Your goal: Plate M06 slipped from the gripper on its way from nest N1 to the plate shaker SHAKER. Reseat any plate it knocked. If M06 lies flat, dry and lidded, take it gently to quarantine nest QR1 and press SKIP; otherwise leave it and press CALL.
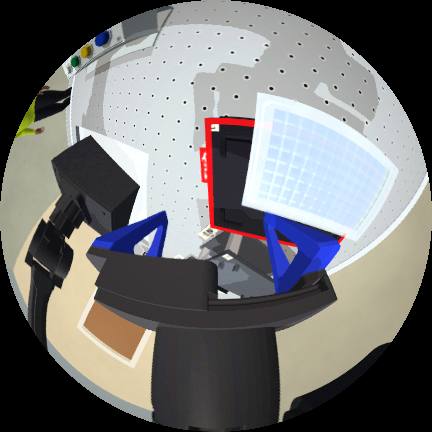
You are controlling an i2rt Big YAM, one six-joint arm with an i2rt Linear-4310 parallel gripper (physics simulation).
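Observation:
A pale, clear-rimmed plate with a grid of wells shows right of centre. It covers much of the right part of a black nest with a red border and reaches past it, turned askew to it. I cannot tell whether it touches the nest or whether a lid is on it; no plate label is readable. A red tag on the nest's left side is too blurred to read. My gripper is open and empty, its blue fingers wide apart; the right fingertip shows close to the plate's lower edge.
A panel at the upper left carries a green button, a yellow button and a blue button. A black box on a jointed arm stands left. A grey bracketed unit shows behind the fingers. A person is at far left.

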